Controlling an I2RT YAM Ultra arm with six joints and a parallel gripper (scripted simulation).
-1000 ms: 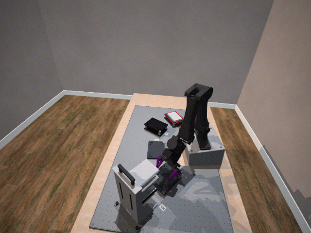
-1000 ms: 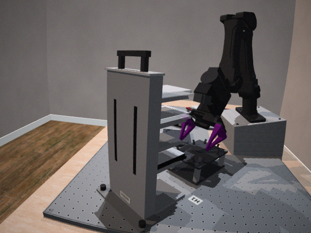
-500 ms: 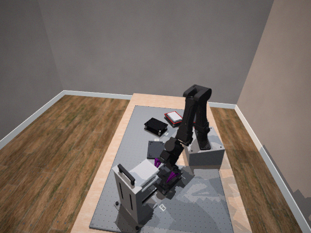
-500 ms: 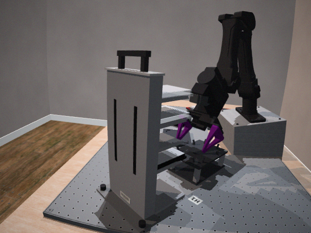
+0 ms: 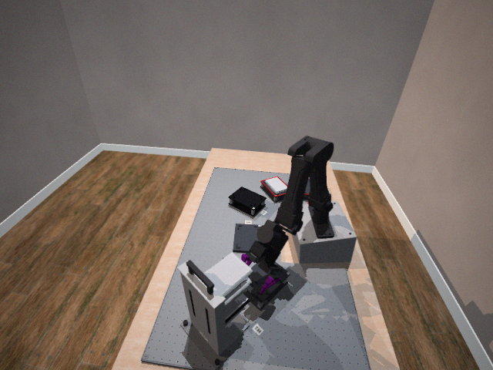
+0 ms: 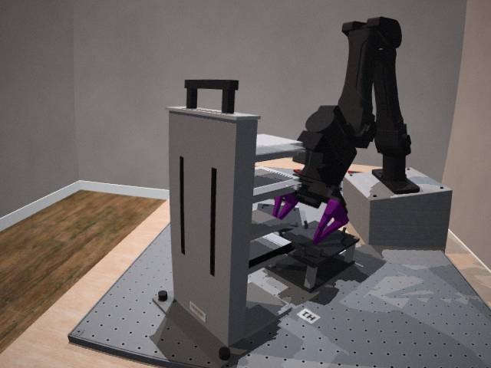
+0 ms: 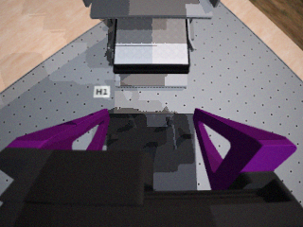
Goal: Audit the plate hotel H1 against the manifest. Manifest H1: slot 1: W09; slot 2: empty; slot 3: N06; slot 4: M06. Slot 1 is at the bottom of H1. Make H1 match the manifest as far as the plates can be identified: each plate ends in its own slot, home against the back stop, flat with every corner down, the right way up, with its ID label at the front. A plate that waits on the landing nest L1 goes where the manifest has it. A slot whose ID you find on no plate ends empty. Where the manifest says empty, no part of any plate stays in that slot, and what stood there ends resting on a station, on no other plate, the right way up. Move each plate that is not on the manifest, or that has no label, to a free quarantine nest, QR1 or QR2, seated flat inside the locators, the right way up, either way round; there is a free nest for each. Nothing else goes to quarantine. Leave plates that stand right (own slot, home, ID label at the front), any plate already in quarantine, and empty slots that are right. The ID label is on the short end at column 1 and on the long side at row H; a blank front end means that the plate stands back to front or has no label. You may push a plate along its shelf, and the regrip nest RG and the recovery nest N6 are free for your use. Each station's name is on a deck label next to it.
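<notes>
My hand is 8 cm short of the dark plate and 8 cm to the right of it. Round my hand: plate hotel H1: 14 cm ahead, 14 cm to the left, 5 cm above; then black raised nest: 2 cm ahead, 53 cm to the right, 6 cm below; then h1 deck label: 3 cm behind, 11 cm to the left, 10 cm below.
</notes>
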